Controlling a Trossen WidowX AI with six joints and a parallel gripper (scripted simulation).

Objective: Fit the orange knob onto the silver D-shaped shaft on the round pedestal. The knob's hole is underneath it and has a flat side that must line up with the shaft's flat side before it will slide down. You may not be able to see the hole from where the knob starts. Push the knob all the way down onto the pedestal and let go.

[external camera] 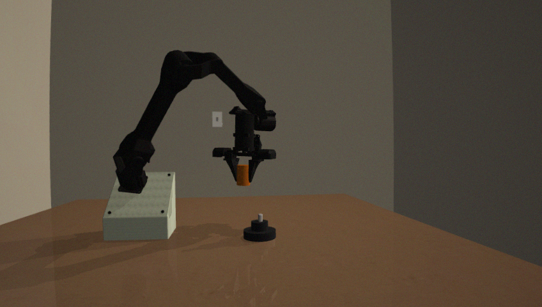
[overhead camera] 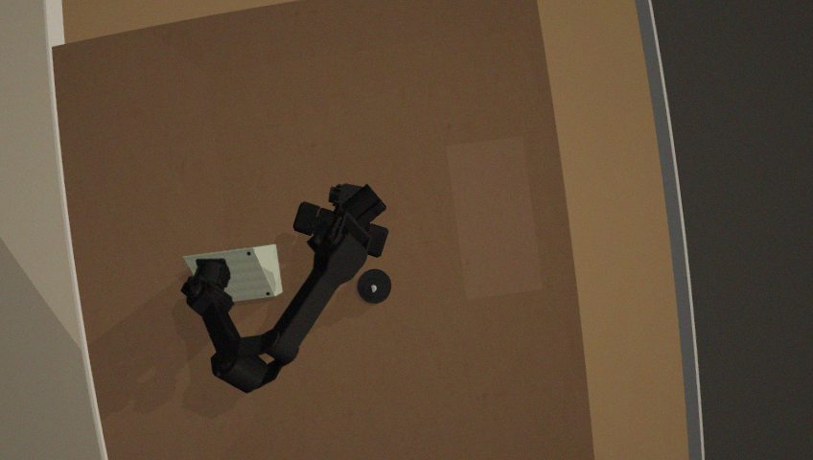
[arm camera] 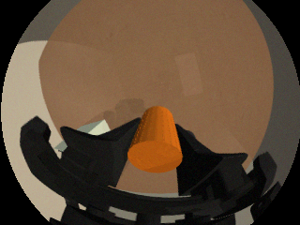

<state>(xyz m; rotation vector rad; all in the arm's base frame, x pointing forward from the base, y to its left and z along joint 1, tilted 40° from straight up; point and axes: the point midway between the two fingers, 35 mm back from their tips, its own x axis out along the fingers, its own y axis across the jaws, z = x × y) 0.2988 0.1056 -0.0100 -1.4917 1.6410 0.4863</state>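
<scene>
Now: gripper tip 150 mm to the left of the black round pedestal, 100 mm above it and 50 mm short of it. Round my gripper tip: orange knob 30 mm above.
</scene>
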